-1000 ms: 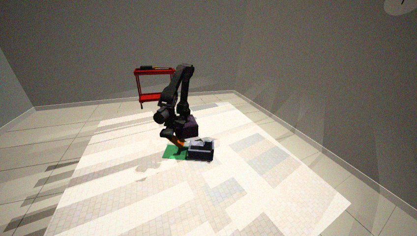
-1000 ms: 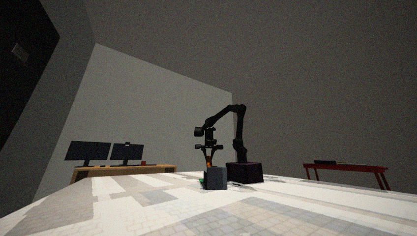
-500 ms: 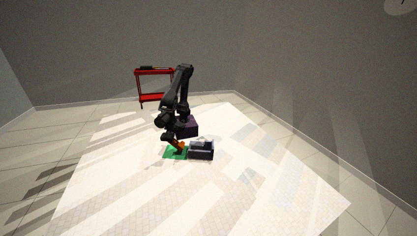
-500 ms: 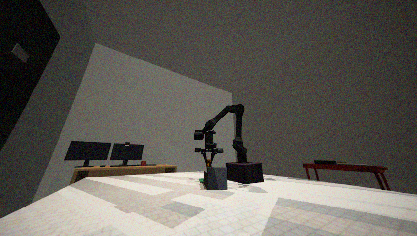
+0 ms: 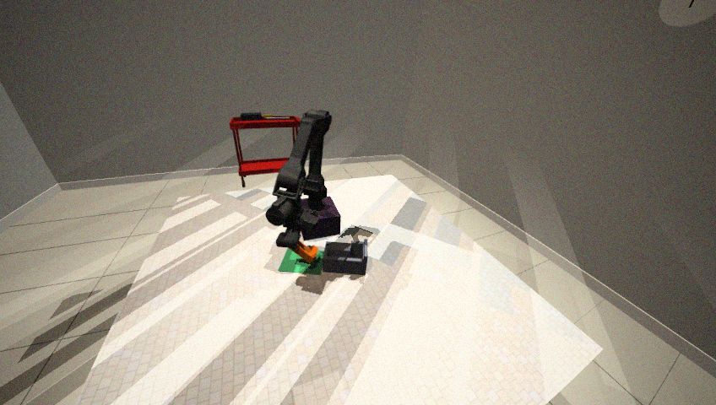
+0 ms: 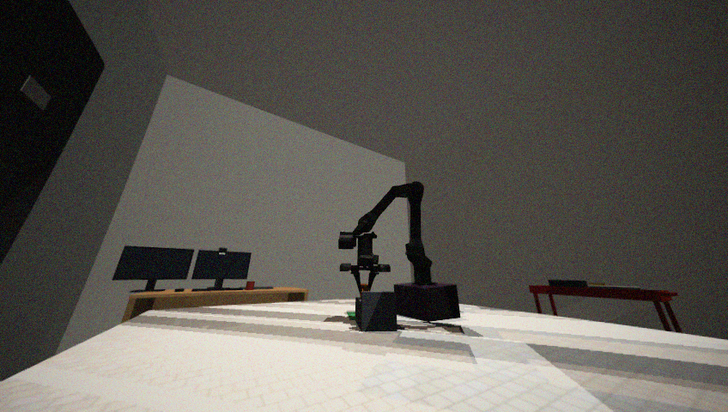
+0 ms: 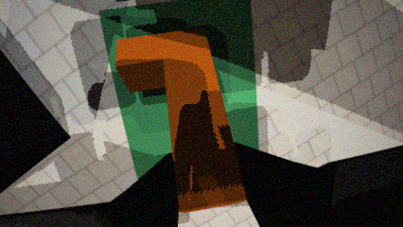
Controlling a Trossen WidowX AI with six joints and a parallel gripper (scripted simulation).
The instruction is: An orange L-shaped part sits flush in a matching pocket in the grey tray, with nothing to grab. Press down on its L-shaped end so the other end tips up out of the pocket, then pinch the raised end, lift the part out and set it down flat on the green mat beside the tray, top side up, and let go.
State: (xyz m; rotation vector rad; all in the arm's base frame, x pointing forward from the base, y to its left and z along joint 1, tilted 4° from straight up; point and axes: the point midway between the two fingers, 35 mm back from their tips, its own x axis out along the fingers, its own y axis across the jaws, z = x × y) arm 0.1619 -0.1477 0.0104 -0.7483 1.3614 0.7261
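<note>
The orange L-shaped part lies 1 cm ahead of my gripper tip, 3 cm to the left of it and 3 cm below it. From my gripper tip the other things lie so: green mat 1 cm ahead, 2 cm to the left, 9 cm below.
</note>
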